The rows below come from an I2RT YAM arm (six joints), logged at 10 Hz.
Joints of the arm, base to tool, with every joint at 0 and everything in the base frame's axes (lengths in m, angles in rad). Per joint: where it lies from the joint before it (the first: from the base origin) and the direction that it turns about. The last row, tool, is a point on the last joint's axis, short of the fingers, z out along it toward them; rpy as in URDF.
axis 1: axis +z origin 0 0 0.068
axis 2: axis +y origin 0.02 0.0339 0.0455
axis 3: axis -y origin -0.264 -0.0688 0
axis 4: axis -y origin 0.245 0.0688 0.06
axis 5: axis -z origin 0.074 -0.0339 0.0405
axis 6: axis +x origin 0.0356 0 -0.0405
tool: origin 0 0 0 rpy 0 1.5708 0
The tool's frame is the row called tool.
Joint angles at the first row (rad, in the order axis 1, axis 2, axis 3, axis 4, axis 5, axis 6):
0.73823, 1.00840, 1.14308, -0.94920, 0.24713, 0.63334
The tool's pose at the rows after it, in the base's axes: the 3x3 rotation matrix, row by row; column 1 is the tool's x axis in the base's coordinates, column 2 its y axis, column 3 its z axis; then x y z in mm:
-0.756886 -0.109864 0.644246; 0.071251 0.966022 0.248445; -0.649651 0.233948 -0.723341; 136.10 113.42 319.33
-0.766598 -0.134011 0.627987; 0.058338 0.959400 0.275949; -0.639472 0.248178 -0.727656; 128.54 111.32 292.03
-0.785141 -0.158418 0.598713; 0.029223 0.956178 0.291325; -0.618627 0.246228 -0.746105; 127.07 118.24 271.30
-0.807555 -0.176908 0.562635; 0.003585 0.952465 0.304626; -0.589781 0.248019 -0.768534; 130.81 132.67 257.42
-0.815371 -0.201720 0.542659; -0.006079 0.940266 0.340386; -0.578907 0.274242 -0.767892; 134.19 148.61 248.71
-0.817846 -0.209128 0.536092; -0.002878 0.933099 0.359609; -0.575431 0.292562 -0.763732; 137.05 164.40 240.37
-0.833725 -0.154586 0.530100; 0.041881 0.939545 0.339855; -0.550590 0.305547 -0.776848; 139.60 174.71 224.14
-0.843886 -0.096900 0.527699; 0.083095 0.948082 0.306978; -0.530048 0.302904 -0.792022; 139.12 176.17 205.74
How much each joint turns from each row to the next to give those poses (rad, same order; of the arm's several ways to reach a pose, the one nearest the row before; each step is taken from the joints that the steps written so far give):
0.00774, -0.07048, -0.14732, 0.04628, 0.01049, -0.00805
0.01686, -0.05725, -0.13042, 0.07243, -0.02097, 0.00362
0.03246, 0.00904, -0.07296, 0.05603, -0.01117, 0.00984
0.03756, 0.06340, -0.02293, 0.05334, -0.01255, 0.02204
0.03835, 0.05944, -0.01066, 0.07527, -0.01564, 0.02359
0.03832, 0.06222, -0.00522, 0.07263, 0.00636, 0.03281
0.02263, 0.06277, -0.02485, 0.05986, 0.02128, 0.07559
0.00922, 0.03383, -0.04716, 0.04681, 0.02348, 0.06171

